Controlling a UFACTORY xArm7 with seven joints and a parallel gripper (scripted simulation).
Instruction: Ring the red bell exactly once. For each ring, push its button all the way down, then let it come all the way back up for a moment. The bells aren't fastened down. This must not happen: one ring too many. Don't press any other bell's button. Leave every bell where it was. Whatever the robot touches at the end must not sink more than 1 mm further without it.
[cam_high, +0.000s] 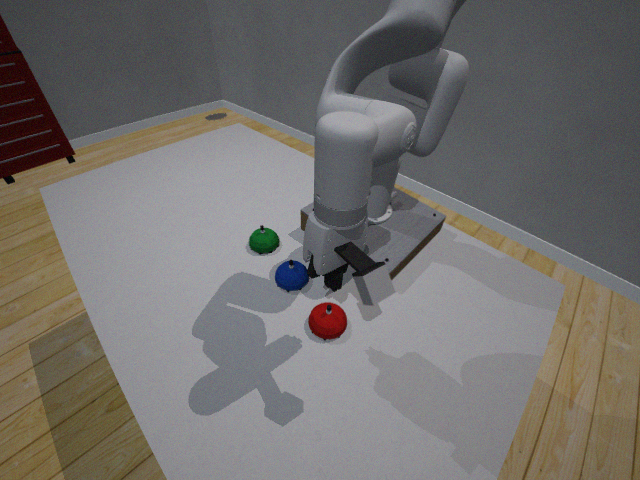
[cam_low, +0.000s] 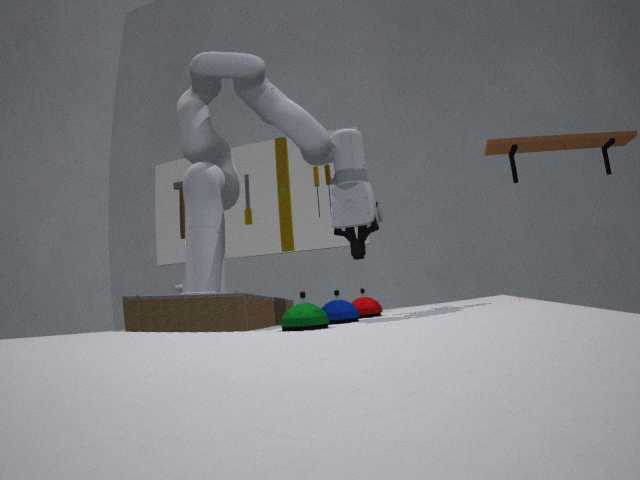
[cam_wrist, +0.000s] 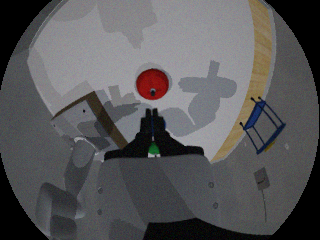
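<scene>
The red bell lies 110 mm below my hand. Also, from my hand: green bell 20 mm behind, 300 mm to the right, 110 mm below; blue bell 10 mm behind, 150 mm to the right, 110 mm below.
</scene>
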